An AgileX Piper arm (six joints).
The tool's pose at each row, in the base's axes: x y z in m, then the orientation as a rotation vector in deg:
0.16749 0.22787 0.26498 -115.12 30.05 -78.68
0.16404 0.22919 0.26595 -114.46 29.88 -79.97
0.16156 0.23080 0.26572 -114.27 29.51 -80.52
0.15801 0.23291 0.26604 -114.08 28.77 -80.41
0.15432 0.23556 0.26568 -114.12 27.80 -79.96
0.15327 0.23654 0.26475 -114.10 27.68 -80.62
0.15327 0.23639 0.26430 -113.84 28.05 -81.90
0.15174 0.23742 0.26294 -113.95 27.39 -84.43
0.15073 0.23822 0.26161 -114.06 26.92 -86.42
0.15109 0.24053 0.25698 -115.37 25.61 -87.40
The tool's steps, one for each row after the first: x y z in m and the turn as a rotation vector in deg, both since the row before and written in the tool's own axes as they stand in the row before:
-0.00148 -0.00172 -0.00307 0.33 1.00 -0.38
-0.00207 -0.00109 -0.00182 0.23 0.32 -0.35
-0.00238 -0.00190 -0.00281 0.55 -0.22 -0.22
-0.00324 -0.00186 -0.00261 0.57 -0.58 -0.28
-0.00164 -0.00013 -0.00048 -0.05 0.41 -0.37
-0.00022 0.00042 0.00005 -0.27 1.02 -0.32
-0.00212 0.00008 -0.00087 -0.26 1.45 -1.62
-0.00177 0.00021 -0.00049 -0.27 1.14 -1.26
-0.00472 0.00124 0.00175 -0.44 -0.10 -1.76

